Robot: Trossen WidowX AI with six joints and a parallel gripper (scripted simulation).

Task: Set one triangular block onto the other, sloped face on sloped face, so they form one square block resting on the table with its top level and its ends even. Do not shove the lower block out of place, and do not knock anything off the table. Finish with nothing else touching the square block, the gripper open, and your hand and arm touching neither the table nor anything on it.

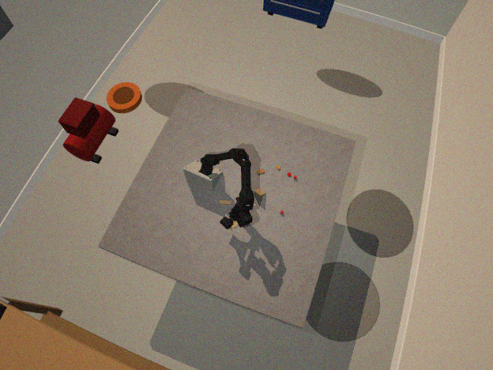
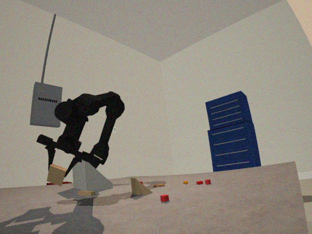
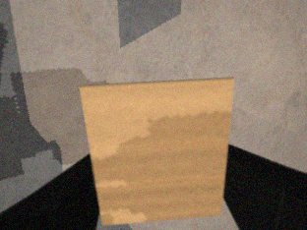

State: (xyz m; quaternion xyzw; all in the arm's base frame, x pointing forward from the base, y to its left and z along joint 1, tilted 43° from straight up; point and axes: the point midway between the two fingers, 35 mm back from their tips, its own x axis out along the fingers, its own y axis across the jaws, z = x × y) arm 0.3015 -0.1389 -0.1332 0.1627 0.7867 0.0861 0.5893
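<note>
My gripper tip is now 430 mm to the right of the flat tan bar, 90 mm above it and 20 mm past it. From my gripper tip the other things lie so: small orange cube (510 mm to the left, 90 mm below, 70 mm ahead).
</note>
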